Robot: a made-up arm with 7 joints.
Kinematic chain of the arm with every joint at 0, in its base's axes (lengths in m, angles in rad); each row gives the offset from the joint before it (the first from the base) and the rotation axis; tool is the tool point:
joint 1: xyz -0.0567 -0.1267 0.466 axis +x
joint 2: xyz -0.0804 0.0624 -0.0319 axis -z
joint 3: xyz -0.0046 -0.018 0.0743 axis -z
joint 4: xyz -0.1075 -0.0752 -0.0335 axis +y
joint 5: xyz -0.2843 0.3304 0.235 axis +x
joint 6: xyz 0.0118 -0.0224 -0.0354 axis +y
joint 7: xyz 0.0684 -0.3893 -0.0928 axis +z
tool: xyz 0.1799 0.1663 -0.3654
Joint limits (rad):
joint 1: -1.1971..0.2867
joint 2: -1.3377..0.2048
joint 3: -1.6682..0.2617
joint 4: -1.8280..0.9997
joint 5: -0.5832..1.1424
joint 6: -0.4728..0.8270
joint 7: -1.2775..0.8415
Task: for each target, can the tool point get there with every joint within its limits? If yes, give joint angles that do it. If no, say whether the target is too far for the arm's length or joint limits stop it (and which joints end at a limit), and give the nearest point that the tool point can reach.
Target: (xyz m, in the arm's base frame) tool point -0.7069 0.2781 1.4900
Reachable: no: joint limits stop it (at a limit: joint 1, joint 3, joint 4, joint 5, joint 6, joint 7) | nearest point -0.5442 0.0812 1.1467 | short by 0.428 m
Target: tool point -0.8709 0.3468 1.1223
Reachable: no: joint limits stop it (at a limit: joint 1, joint 2, joint 5, joint 6, joint 7) | nearest point -0.7359 0.2714 0.9872 | short by 0.205 m
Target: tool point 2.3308 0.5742 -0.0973
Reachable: no: too far | nearest point 0.5680 0.1004 0.2835 | short by 1.865 m
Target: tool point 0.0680 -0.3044 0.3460
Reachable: yes | joints -0.8310 -0.6893 -0.1908 -0.4918 0.0697 -0.0470 -1.0743
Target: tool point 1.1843 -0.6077 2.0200
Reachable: no: too far | nearest point 0.4401 -0.3263 1.1109 | short by 1.208 m
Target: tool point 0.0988 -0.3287 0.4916
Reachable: yes | joints -0.6403 -1.0077 -1.3726 0.6420 -0.1527 -0.0891 0.5735
